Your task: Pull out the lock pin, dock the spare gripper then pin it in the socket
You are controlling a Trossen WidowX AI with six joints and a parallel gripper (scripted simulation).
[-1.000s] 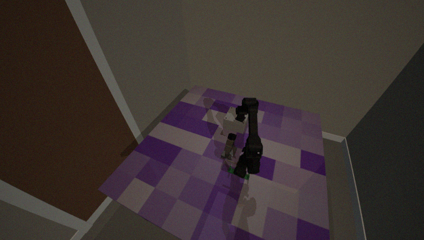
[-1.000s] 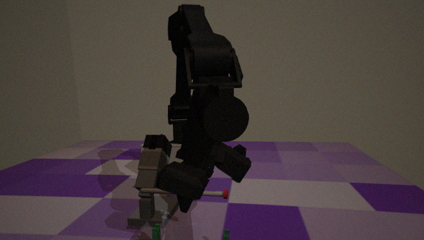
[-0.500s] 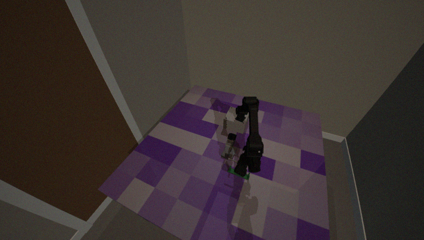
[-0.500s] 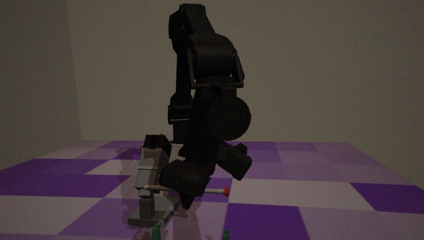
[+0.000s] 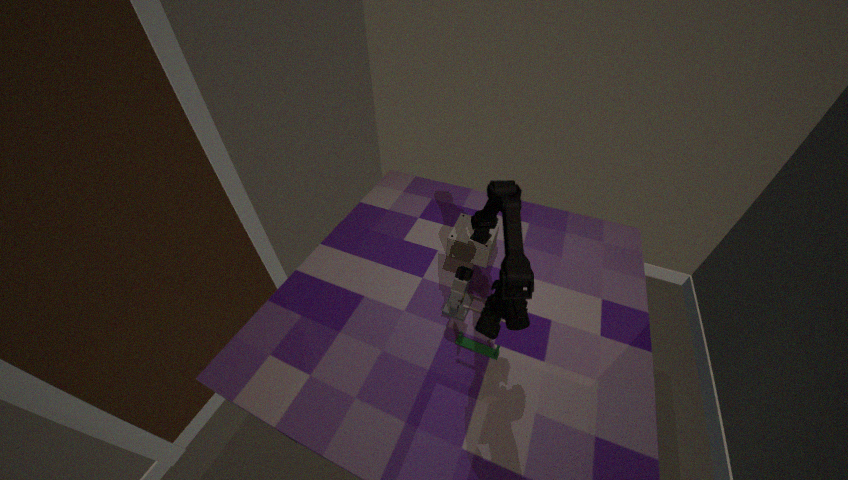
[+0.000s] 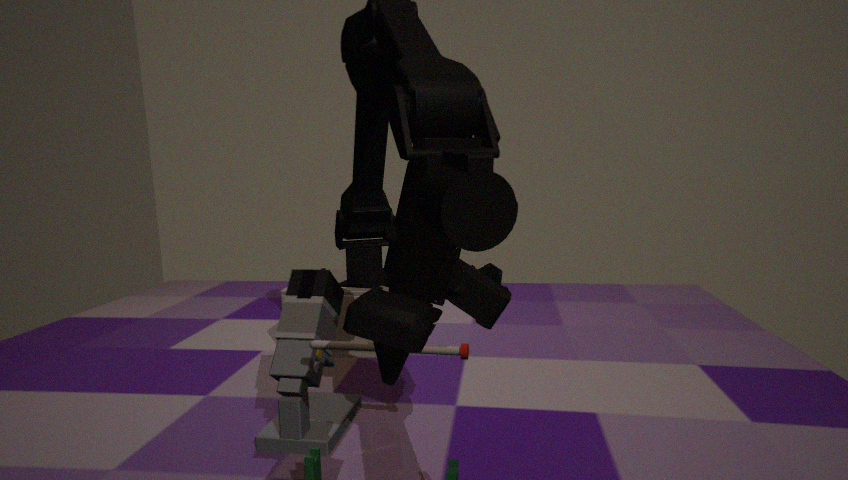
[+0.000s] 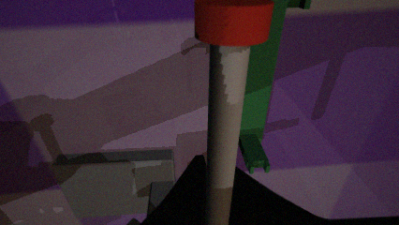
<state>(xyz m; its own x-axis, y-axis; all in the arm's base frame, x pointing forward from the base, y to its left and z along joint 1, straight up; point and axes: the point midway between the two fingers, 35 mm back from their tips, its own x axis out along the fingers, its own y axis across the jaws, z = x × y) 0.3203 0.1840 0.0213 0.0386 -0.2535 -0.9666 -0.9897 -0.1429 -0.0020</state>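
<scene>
My gripper tip is 12 cm to the left of the grey mount, 5 cm past it and 4 cm above it. Round my gripper tip: green rack 7 cm below, 5 cm ahead, 1 cm to the left; spare gripper 12 cm to the right, 6 cm behind, 3 cm above.
</scene>
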